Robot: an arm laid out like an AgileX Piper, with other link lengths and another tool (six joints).
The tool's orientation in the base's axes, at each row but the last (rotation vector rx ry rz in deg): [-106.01, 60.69, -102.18]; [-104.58, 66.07, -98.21]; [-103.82, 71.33, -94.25]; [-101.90, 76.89, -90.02]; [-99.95, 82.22, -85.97]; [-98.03, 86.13, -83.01]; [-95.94, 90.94, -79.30]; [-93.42, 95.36, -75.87]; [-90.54, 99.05, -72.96]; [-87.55, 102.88, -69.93]
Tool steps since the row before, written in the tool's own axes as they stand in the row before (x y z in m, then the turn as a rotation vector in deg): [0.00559, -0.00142, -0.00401, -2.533, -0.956, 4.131]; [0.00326, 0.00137, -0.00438, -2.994, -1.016, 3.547]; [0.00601, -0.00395, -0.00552, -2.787, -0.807, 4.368]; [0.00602, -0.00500, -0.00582, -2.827, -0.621, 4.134]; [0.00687, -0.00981, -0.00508, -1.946, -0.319, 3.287]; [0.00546, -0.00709, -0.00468, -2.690, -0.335, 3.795]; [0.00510, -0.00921, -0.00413, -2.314, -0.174, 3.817]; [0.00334, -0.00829, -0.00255, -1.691, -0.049, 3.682]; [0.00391, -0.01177, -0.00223, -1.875, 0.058, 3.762]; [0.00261, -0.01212, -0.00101, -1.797, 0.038, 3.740]
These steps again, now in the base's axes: [-0.00392, -0.00213, 0.00543, 4.421, 1.464, -1.646]; [-0.00484, -0.00220, 0.00184, 3.922, 2.000, -1.788]; [-0.00431, -0.00128, 0.00787, 4.600, 1.503, -2.020]; [-0.00404, -0.00122, 0.00879, 4.318, 1.518, -2.126]; [-0.00128, -0.00090, 0.01292, 3.324, 0.877, -1.696]; [-0.00177, -0.00131, 0.00986, 3.884, 1.401, -2.168]; [-0.00005, -0.00124, 0.01124, 3.765, 1.010, -2.181]; [0.00131, -0.00097, 0.00915, 3.468, 0.448, -2.047]; [0.00324, -0.00188, 0.01203, 3.522, 0.586, -2.219]; [0.00478, -0.00189, 0.01133, 3.494, 0.519, -2.177]
